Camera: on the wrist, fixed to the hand. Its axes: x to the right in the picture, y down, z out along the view.
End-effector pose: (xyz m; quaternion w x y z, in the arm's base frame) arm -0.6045 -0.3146 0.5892 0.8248 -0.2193 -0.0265 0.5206
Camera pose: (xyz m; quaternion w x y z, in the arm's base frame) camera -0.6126 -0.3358 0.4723 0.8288 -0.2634 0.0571 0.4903
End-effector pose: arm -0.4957 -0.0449 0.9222 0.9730 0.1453 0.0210 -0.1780
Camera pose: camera -0.4793 0.0273 0.8289 0.9637 0.1690 0.1168 -0.1703
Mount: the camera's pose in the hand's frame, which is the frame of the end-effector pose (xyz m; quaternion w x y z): -0.0006 0.0447 -0.1104 0.9951 0.0072 0.0987 -0.0076
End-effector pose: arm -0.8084 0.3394 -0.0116 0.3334 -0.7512 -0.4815 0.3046
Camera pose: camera -0.6994 0.3019 0.0184 0.3870 -0.7715 -0.4497 0.2299
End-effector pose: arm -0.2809 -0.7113 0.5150 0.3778 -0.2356 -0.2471 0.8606
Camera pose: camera -0.2390 -0.7109 0.4035 0.4086 -0.3148 -0.2042 0.8320
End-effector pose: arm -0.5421 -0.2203 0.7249 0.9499 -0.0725 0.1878 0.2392
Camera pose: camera -0.5997 -0.2066 0.6215 0.9290 -0.0903 0.2818 0.2223
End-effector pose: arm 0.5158 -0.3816 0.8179 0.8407 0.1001 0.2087 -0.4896
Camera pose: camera 0.5263 -0.3176 0.7180 0.8115 0.1524 0.2879 -0.4852
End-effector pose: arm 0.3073 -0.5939 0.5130 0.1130 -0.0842 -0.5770 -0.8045
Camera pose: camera 0.3198 -0.7122 0.5182 0.1639 0.0008 -0.5694 -0.8055
